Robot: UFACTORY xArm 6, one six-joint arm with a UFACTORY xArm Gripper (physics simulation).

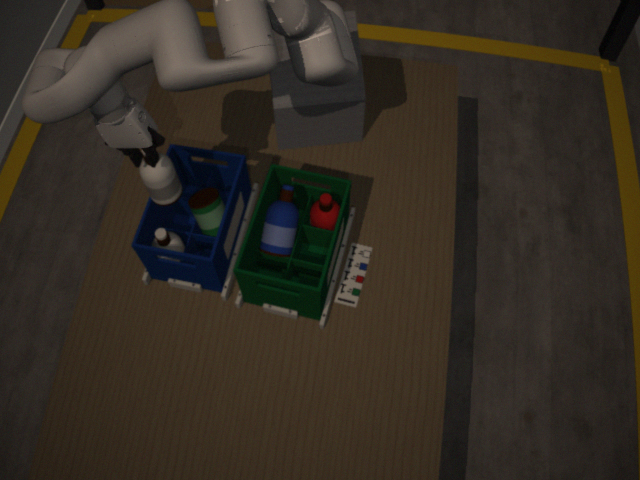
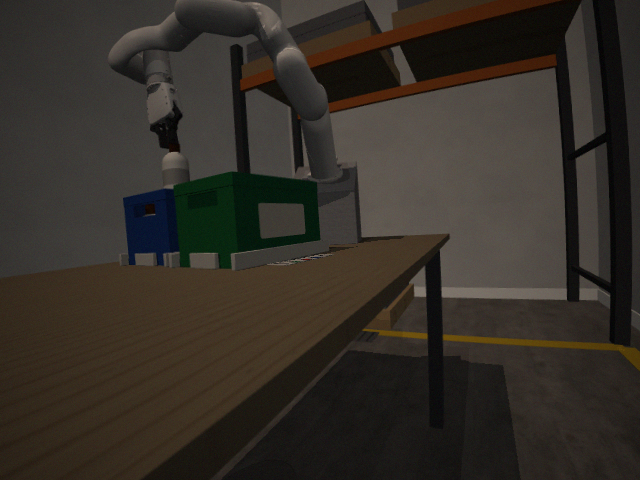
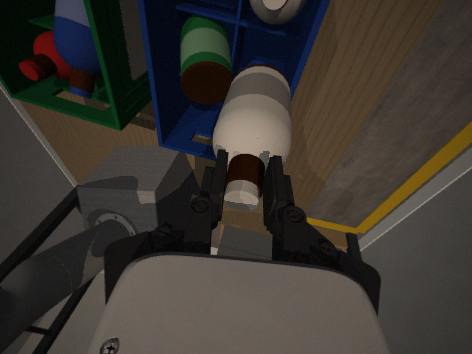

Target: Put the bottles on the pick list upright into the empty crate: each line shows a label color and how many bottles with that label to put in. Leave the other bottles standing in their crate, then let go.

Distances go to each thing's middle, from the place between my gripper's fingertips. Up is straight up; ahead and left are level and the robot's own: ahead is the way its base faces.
Now: hand 230 mm above the green bottle [image 1: 206, 205], 100 mm to the right of it and 10 mm past it. Round my hand: red bottle [image 1: 324, 212]: 360 mm to the left, 240 mm below, 60 mm behind; then pick list [image 1: 358, 258]: 440 mm to the left, 320 mm below, 40 mm ahead; then blue bottle [image 1: 282, 216]: 260 mm to the left, 200 mm below.
